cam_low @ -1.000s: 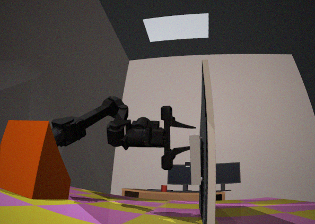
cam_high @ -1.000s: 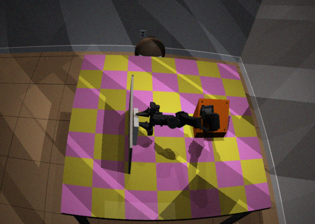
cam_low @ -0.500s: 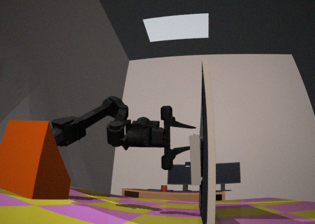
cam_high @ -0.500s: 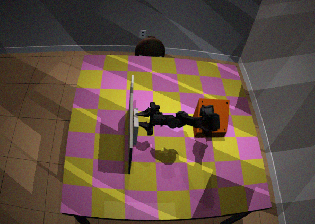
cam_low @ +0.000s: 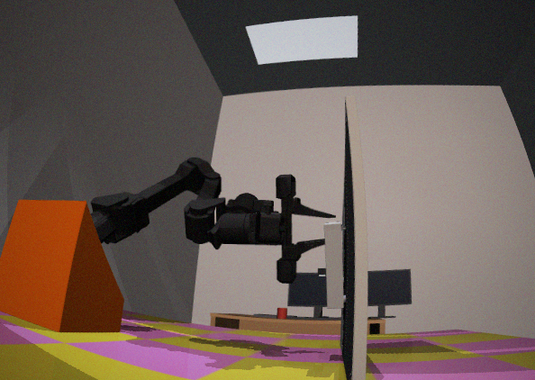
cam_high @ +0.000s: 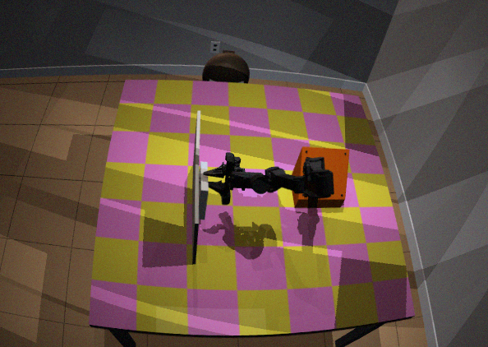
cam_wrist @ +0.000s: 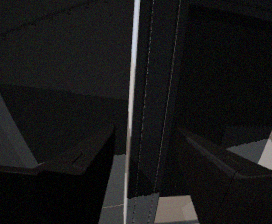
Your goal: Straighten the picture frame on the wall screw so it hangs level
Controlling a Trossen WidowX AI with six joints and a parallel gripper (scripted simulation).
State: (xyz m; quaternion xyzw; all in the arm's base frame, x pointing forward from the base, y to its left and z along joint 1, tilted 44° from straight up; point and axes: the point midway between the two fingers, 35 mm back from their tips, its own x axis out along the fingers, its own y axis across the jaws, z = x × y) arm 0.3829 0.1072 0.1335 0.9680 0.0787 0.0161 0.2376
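Right now my gripper tip is 50 mm above the picture frame and 20 mm to the right of it. Round my gripper tip: thin upright wall panel (70 mm below, 20 mm ahead).
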